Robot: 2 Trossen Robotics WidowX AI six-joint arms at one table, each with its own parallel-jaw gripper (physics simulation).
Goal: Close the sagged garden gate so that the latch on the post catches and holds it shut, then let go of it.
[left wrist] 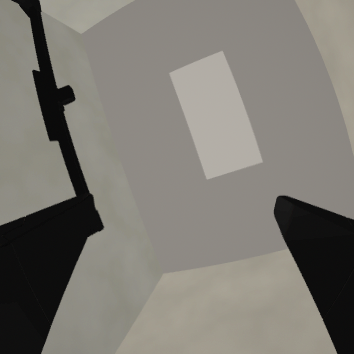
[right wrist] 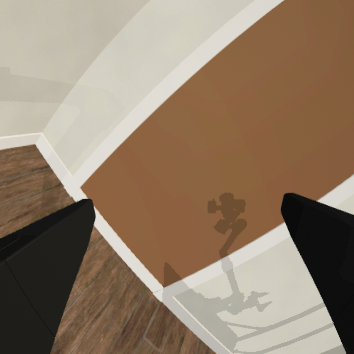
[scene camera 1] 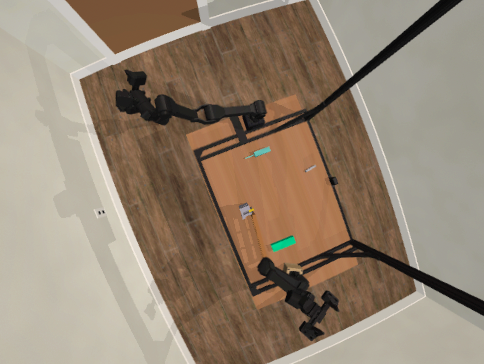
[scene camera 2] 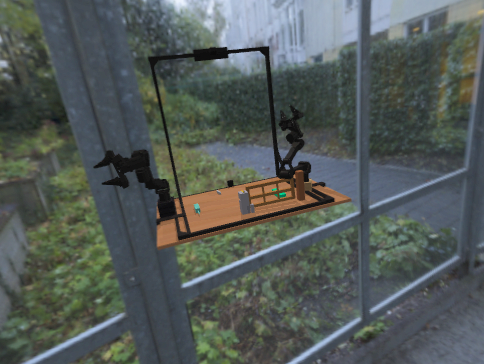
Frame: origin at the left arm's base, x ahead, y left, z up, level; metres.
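Where they show: left gripper, fingertip midpoint: (left wrist: 186, 204) (scene camera 1: 331, 321) (scene camera 2: 285, 107); right gripper, fingertip midpoint: (right wrist: 189, 205) (scene camera 1: 124, 80) (scene camera 2: 97, 175); left arm's base, link origin: (scene camera 1: 293, 276) (scene camera 2: 304, 180); right arm's base, link origin: (scene camera 1: 254, 116) (scene camera 2: 165, 200).
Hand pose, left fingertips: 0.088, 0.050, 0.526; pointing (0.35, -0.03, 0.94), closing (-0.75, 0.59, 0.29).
Note:
Things, the pixels of their top centre, and the offset from my left fingertips, as dx, dy, dz. "pt": a spot on its surface instead.
- brown garden gate, top centre: (scene camera 1: 255, 239) (scene camera 2: 266, 182) +0.131, +0.240, -0.434
- grey latch post, surface spot: (scene camera 1: 245, 212) pt +0.258, +0.309, -0.520
- brown hinge post, surface spot: (scene camera 2: 300, 186) pt -0.072, +0.134, -0.504
- green block, top centre: (scene camera 1: 283, 244) (scene camera 2: 278, 191) +0.090, +0.037, -0.569
- teal tool, top centre: (scene camera 1: 257, 153) (scene camera 2: 197, 207) +0.616, +0.288, -0.574
- small grey piece, top centre: (scene camera 1: 311, 168) (scene camera 2: 218, 191) +0.584, -0.062, -0.585
The brown garden gate (scene camera 1: 257, 232) (scene camera 2: 264, 194) stands upright, its free end at the grey latch post (scene camera 1: 245, 212) (scene camera 2: 243, 202), which has a yellow piece on top. Whether the latch has caught is too small to tell. The brown hinge post (scene camera 2: 300, 186) stands at the gate's other end. My left gripper (scene camera 1: 325, 320) (scene camera 2: 286, 111) (left wrist: 186, 204) is open and empty, raised high beyond the hinge end, apart from the gate. My right gripper (scene camera 1: 123, 84) (scene camera 2: 99, 175) (right wrist: 189, 205) is open and empty, far out past the table's left end in scene camera 2.
A green block (scene camera 1: 283, 243) (scene camera 2: 280, 193) lies behind the gate in scene camera 2. A teal tool (scene camera 1: 262, 151) (scene camera 2: 197, 207) and a small grey piece (scene camera 1: 310, 168) (scene camera 2: 218, 192) lie farther off. A tan block (scene camera 1: 293, 268) (scene camera 2: 308, 186) is near the left arm's base. Black frame bars border the table.

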